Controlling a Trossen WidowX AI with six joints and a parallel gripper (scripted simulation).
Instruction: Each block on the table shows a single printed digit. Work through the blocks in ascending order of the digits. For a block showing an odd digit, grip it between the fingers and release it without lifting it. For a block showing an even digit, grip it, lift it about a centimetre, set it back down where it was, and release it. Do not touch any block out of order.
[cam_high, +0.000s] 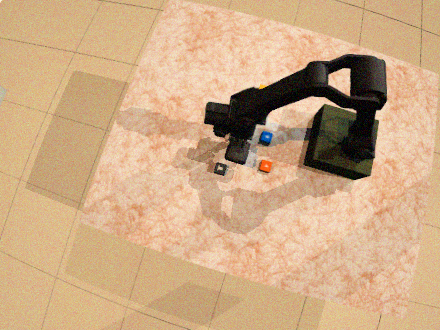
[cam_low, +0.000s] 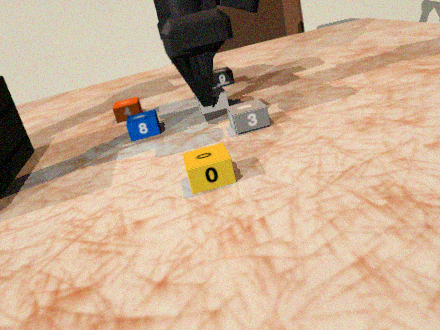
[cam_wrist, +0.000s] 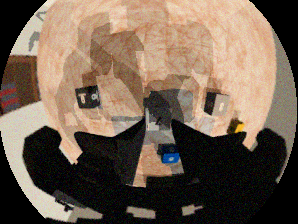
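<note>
Right now my gripper tip is 1 cm short of the white block. From my gripper tip the other things lie so: blue block 7 cm behind, 3 cm to the right; then grey block 4 cm ahead, 9 cm to the right; then orange block 10 cm behind, 5 cm to the left.
</note>
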